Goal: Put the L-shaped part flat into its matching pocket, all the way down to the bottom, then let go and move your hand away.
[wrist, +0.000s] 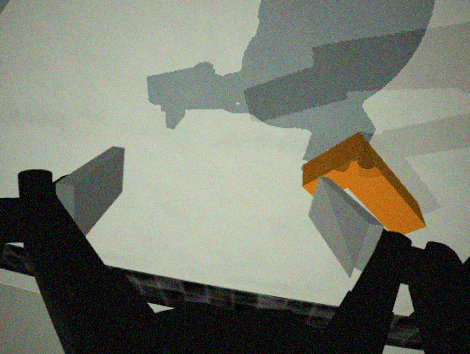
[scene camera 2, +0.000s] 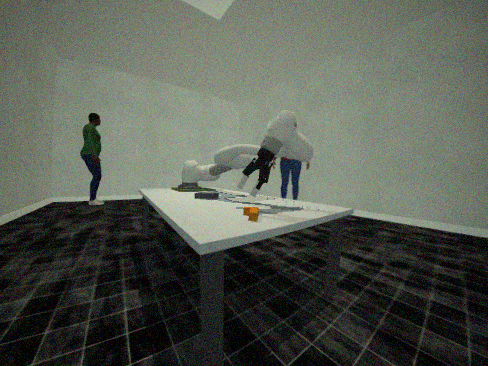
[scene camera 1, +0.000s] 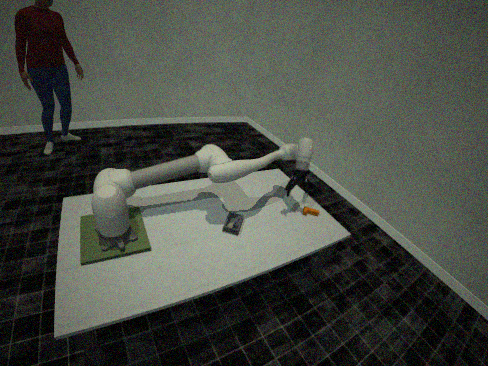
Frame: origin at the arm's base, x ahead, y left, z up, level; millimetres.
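Seen in the pictures: gripper, between the fingertips: (wrist: 221,183) (scene camera 2: 245,191) (scene camera 1: 295,202); arm's base, origin of its link: (scene camera 2: 189,188) (scene camera 1: 115,233).
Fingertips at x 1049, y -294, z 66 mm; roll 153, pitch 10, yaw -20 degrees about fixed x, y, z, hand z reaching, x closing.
Pixels of each thing's top centre, then the offset from my fingertips to it. Level surfaces: height alone.
- orange L-shaped part, centre of its top: (wrist: 366,207) (scene camera 2: 250,209) (scene camera 1: 311,210) dx +108, dy -81, dz -56 mm
- dark block with the pocket, centre of its top: (scene camera 1: 233,220) (scene camera 2: 207,192) dx -438, dy +90, dz -49 mm
- white table, height of its surface: dz -86 mm
The orange L-shaped part (scene camera 1: 311,211) (scene camera 2: 254,214) (wrist: 395,195) lies flat on the white table near its far end from the robot base. My gripper (scene camera 1: 296,199) (scene camera 2: 249,186) (wrist: 221,183) is open and empty, tilted, low above the table beside the part. In the wrist view the part is at the right, outside the space between the fingers, and the right fingertip overlaps part of it. The dark block with the pocket (scene camera 1: 231,231) (scene camera 2: 206,195) sits nearer mid-table; a lighter recess shows faintly in its top, its shape too small to tell.
The white table (scene camera 1: 190,270) (scene camera 2: 185,220) carries the green base plate (scene camera 1: 90,254) under the arm's base. The arm stretches low over the table and casts shadows around the block and gripper. A person in red (scene camera 1: 42,40) and one in green (scene camera 2: 91,140) stand on the floor beyond the table.
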